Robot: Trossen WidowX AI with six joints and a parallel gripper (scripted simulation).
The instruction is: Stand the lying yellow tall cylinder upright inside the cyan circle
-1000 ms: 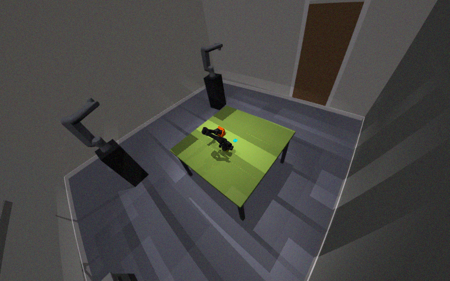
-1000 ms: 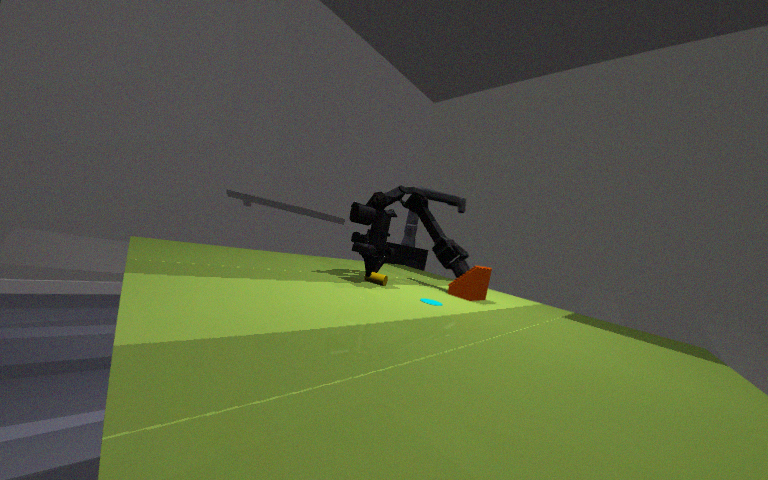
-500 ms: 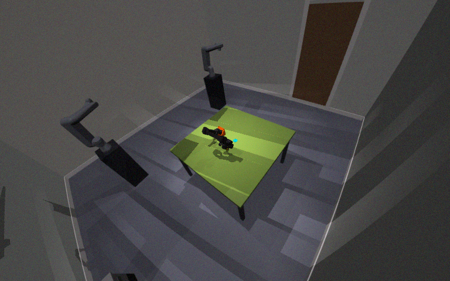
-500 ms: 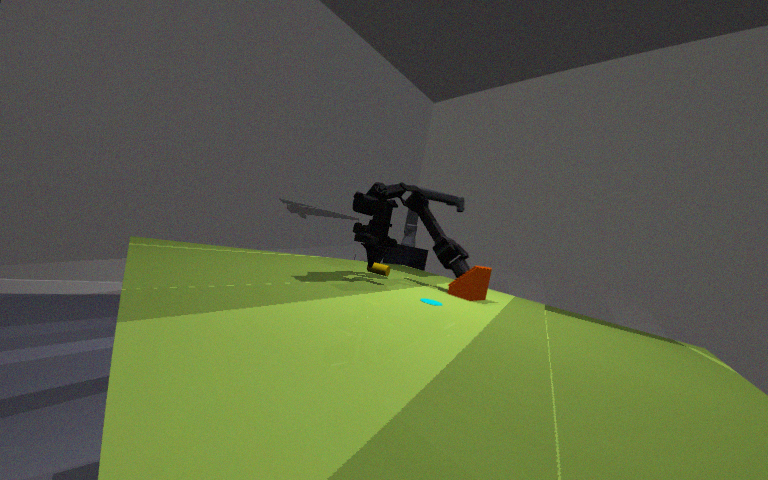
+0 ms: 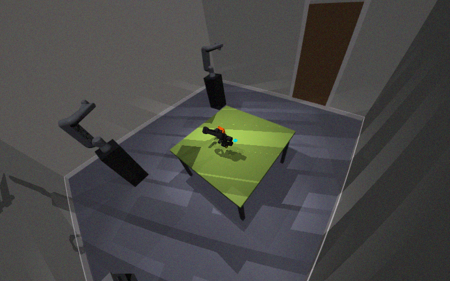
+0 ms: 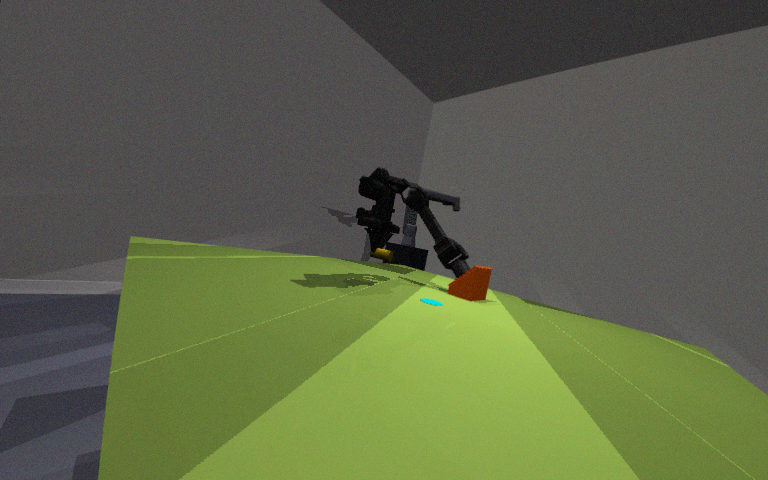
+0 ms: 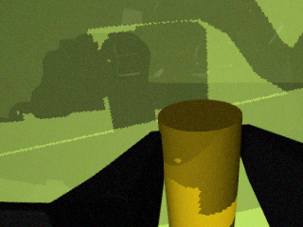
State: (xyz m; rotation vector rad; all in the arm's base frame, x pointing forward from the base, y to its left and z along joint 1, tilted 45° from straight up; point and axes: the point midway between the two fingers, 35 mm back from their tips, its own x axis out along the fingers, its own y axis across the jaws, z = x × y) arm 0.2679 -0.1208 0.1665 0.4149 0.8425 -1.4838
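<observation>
My gripper tip is 22 cm to the right of the cyan circle, 9 cm above it and 2 cm past it. Round my gripper tip: yellow tall cylinder 2 cm to the left, 1 cm behind.
</observation>
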